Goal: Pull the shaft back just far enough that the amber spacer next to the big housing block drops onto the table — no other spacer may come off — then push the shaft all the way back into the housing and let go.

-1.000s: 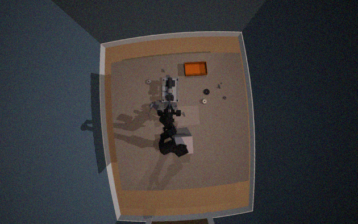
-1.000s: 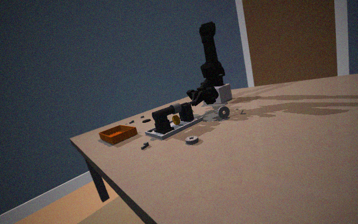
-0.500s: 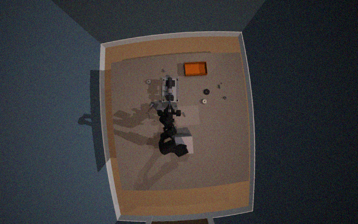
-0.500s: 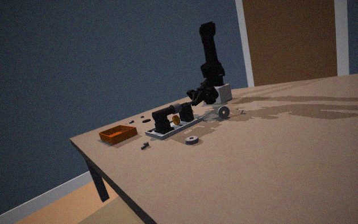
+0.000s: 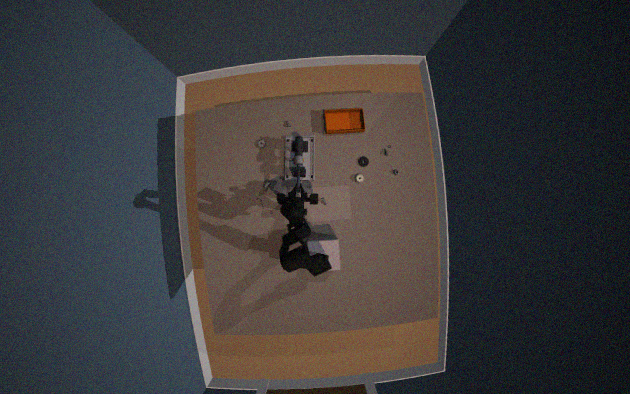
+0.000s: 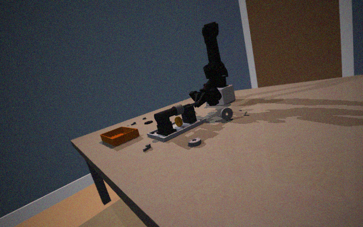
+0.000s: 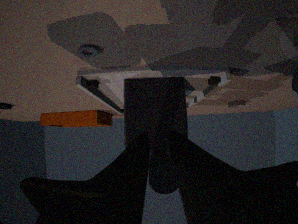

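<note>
My gripper tip is 110 mm short of the grey spacer and 20 mm below it. Round my gripper tip: amber spacer: 120 mm ahead, 30 mm below; orange tray: 340 mm ahead, 220 mm to the right, 50 mm below.
</note>
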